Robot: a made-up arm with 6 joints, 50 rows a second.
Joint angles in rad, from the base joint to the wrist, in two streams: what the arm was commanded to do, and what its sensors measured. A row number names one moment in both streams.
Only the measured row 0 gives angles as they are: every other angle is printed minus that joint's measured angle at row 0.
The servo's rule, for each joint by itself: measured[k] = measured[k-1] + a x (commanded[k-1-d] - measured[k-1]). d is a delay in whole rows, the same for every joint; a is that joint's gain. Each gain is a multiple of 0.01, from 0.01 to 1. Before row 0 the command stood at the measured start. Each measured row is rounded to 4 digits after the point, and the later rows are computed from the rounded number. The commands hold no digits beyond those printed.
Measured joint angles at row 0:
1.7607 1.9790 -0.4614 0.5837 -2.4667 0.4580
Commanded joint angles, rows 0 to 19:
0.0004 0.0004 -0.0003 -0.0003 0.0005 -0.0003
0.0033 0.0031 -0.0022 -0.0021 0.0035 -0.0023
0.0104 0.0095 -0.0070 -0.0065 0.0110 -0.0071
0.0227 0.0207 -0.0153 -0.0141 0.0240 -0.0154
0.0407 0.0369 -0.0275 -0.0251 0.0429 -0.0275
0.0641 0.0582 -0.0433 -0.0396 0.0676 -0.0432
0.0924 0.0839 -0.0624 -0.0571 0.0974 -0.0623
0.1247 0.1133 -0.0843 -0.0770 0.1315 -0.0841
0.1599 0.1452 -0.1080 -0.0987 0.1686 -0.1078
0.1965 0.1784 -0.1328 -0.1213 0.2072 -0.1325
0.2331 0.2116 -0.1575 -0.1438 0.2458 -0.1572
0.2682 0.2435 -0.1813 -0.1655 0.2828 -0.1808
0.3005 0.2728 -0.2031 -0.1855 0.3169 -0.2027
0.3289 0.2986 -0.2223 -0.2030 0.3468 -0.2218
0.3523 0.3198 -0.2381 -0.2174 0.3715 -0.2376
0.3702 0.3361 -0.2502 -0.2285 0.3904 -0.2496
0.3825 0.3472 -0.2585 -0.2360 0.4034 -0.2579
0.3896 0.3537 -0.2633 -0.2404 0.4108 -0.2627
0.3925 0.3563 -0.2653 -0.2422 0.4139 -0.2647
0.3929 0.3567 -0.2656 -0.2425 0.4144 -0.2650
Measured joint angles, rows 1 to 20:
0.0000 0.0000 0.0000 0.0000 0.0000 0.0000
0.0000 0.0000 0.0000 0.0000 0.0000 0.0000
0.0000 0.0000 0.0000 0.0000 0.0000 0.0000
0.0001 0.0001 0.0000 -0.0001 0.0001 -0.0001
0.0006 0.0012 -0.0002 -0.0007 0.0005 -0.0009
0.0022 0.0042 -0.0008 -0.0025 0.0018 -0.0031
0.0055 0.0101 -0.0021 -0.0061 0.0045 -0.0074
0.0111 0.0197 -0.0044 -0.0120 0.0091 -0.0144
0.0196 0.0336 -0.0079 -0.0206 0.0161 -0.0245
0.0312 0.0517 -0.0128 -0.0319 0.0259 -0.0377
0.0462 0.0739 -0.0192 -0.0459 0.0386 -0.0539
0.0644 0.0996 -0.0272 -0.0623 0.0542 -0.0728
0.0855 0.1280 -0.0367 -0.0806 0.0726 -0.0937
0.1091 0.1581 -0.0476 -0.1002 0.0934 -0.1159
0.1346 0.1888 -0.0596 -0.1204 0.1161 -0.1386
0.1611 0.2190 -0.0725 -0.1406 0.1402 -0.1610
0.1879 0.2477 -0.0860 -0.1599 0.1650 -0.1823
0.2142 0.2737 -0.0997 -0.1777 0.1898 -0.2017
0.2392 0.2962 -0.1132 -0.1934 0.2139 -0.2185
0.2621 0.3146 -0.1263 -0.2066 0.2366 -0.2323
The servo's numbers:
d 3
a 0.16 0.36 0.09 0.31 0.12 0.35

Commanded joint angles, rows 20 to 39:
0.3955 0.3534 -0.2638 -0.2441 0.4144 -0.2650
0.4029 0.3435 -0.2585 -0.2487 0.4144 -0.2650
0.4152 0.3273 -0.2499 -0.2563 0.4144 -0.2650
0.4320 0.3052 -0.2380 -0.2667 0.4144 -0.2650
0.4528 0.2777 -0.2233 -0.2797 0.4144 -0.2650
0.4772 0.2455 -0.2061 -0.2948 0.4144 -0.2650
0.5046 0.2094 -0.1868 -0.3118 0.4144 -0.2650
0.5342 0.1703 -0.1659 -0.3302 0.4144 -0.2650
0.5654 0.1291 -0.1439 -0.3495 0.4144 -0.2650
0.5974 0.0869 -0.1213 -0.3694 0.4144 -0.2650
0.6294 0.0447 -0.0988 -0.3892 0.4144 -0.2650
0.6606 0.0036 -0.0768 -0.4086 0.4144 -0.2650
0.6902 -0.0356 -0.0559 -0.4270 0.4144 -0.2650
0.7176 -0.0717 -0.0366 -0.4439 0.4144 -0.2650
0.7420 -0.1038 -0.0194 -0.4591 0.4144 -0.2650
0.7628 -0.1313 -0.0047 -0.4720 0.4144 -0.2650
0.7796 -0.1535 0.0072 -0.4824 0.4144 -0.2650
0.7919 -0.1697 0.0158 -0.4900 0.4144 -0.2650
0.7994 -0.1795 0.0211 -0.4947 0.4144 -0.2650
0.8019 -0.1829 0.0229 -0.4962 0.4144 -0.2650
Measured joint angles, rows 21 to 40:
0.2825 0.3287 -0.1386 -0.2171 0.2575 -0.2429
0.3001 0.3386 -0.1500 -0.2249 0.2763 -0.2505
0.3149 0.3451 -0.1604 -0.2304 0.2929 -0.2556
0.3278 0.3481 -0.1697 -0.2346 0.3075 -0.2589
0.3398 0.3464 -0.1777 -0.2390 0.3203 -0.2610
0.3519 0.3395 -0.1842 -0.2444 0.3316 -0.2624
0.3647 0.3272 -0.1890 -0.2513 0.3415 -0.2633
0.3788 0.3094 -0.1921 -0.2601 0.3502 -0.2639
0.3945 0.2864 -0.1934 -0.2709 0.3579 -0.2643
0.4121 0.2587 -0.1928 -0.2836 0.3647 -0.2645
0.4316 0.2269 -0.1904 -0.2980 0.3707 -0.2647
0.4530 0.1917 -0.1862 -0.3140 0.3759 -0.2648
0.4761 0.1540 -0.1804 -0.3312 0.3805 -0.2649
0.5006 0.1147 -0.1731 -0.3492 0.3846 -0.2649
0.5262 0.0747 -0.1644 -0.3676 0.3882 -0.2649
0.5524 0.0350 -0.1546 -0.3860 0.3913 -0.2649
0.5788 -0.0034 -0.1440 -0.4039 0.3941 -0.2649
0.6049 -0.0395 -0.1328 -0.4210 0.3965 -0.2649
0.6302 -0.0725 -0.1213 -0.4368 0.3986 -0.2649
0.6541 -0.1017 -0.1097 -0.4509 0.4005 -0.2649

